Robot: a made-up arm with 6 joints.
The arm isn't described. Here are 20 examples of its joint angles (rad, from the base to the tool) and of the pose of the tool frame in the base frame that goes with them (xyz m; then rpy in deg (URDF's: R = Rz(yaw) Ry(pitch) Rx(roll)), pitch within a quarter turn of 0, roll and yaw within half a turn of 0).
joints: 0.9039 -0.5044 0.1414 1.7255 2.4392 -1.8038
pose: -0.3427 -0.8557 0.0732 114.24 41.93 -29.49
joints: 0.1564 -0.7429 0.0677 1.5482 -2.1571 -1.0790
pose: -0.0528 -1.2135 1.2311 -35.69 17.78 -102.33
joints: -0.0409 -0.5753 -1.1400 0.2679 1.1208 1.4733
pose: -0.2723 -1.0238 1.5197 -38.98 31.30 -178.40
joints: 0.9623 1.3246 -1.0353 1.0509 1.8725 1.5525
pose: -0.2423 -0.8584 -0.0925 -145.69 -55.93 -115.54
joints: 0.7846 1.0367 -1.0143 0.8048 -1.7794 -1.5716
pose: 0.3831 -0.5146 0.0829 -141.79 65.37 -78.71
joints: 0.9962 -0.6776 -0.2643 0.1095 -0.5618 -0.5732
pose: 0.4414 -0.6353 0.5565 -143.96 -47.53 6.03
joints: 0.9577 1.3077 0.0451 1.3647 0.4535 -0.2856
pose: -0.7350 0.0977 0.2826 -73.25 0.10 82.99
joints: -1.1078 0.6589 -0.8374 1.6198 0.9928 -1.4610
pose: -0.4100 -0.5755 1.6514 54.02 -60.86 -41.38
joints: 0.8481 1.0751 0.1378 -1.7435 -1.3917 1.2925
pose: -0.2036 -0.5724 0.7587 52.05 45.64 -87.13
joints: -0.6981 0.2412 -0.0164 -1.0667 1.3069 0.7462
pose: 0.2593 -0.7866 0.6430 -112.72 -0.04 -113.21
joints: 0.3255 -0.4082 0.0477 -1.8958 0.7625 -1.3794
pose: 0.1790 -0.3241 0.4640 122.54 14.52 131.34
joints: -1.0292 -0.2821 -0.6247 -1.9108 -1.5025 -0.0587
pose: -0.3388 -0.1954 0.8820 -103.63 49.01 108.03
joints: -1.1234 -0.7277 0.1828 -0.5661 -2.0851 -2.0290
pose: 0.1751 0.2448 1.0666 -167.40 16.76 -30.91
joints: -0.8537 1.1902 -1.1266 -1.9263 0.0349 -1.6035
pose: -0.4727 -0.6347 1.0037 -95.74 40.86 137.66
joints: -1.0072 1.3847 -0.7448 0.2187 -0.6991 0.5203
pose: -0.0866 -0.6733 0.6280 -144.95 27.39 66.13
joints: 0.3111 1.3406 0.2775 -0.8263 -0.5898 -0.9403
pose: -0.1971 0.0084 0.7903 -45.64 -20.98 29.04
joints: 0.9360 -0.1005 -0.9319 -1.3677 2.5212 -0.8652
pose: 0.5045 -0.4327 0.4590 6.85 63.45 45.51
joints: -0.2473 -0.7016 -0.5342 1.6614 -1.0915 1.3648
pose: -0.0877 -0.5908 1.7677 61.68 8.55 58.98
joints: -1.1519 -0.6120 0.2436 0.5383 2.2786 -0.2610
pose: 0.2299 -0.3694 1.8898 -8.17 -9.47 -73.92
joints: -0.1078 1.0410 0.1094 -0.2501 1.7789 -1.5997
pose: -0.1049 -0.5802 0.0253 153.32 17.09 64.87
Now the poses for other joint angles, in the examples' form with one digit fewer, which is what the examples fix.
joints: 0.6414 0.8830 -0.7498 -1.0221 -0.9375 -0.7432
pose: -0.216 -0.130 0.542 -89.0 -28.0 72.7
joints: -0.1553 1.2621 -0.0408 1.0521 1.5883 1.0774
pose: -0.807 -0.785 0.498 -87.3 -52.7 137.1
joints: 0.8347 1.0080 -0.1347 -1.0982 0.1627 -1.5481
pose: -0.357 0.082 0.481 -105.3 -44.1 54.1
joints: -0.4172 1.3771 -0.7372 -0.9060 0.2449 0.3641
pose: -0.547 -0.525 0.545 -140.1 -42.3 157.9
